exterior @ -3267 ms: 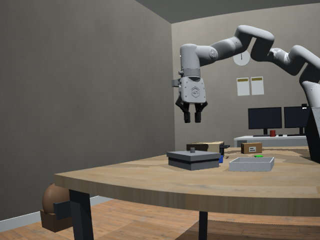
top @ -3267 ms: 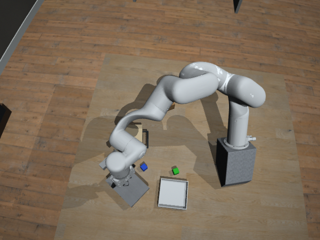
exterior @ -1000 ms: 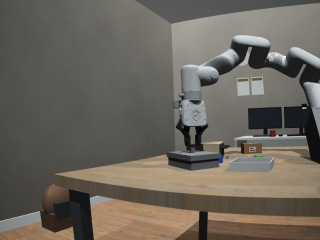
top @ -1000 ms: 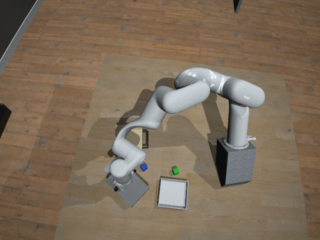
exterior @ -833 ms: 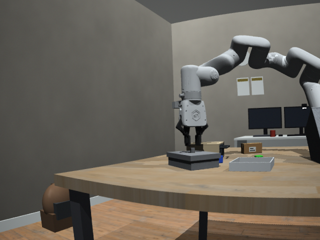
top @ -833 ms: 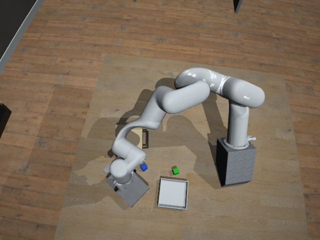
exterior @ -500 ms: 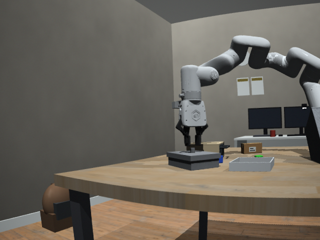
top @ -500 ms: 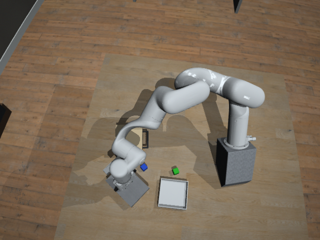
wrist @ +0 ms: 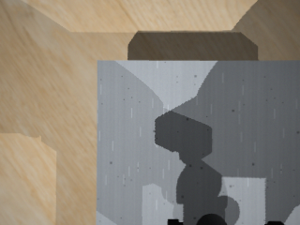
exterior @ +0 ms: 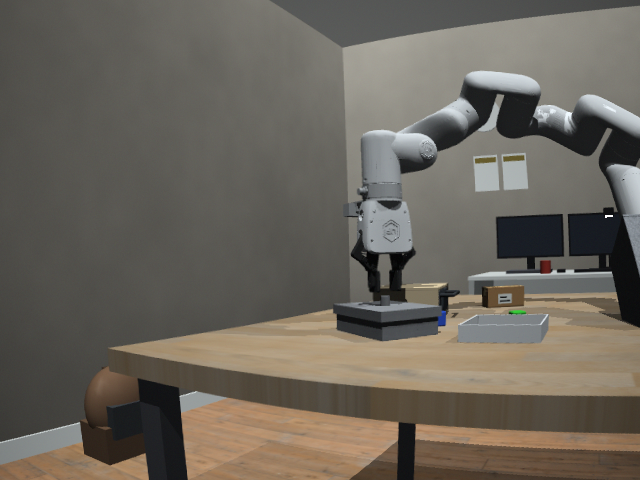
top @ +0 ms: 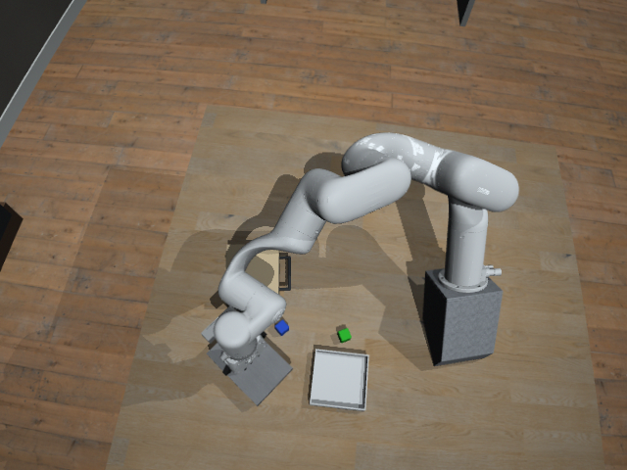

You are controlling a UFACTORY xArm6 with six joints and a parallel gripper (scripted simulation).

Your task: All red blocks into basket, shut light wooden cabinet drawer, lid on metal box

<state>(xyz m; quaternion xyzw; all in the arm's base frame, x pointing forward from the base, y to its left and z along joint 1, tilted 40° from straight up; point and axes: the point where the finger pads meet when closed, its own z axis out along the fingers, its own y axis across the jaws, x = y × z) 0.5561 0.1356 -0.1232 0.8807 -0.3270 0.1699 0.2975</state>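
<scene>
The grey lid lies 5 cm below my hand. From my hand the other things lie so: light wooden cabinet (24 cm to the right, 6 cm below, 1 cm behind); grey metal box (7 cm below); drawer (24 cm to the right, 6 cm below, 2 cm behind).
</scene>
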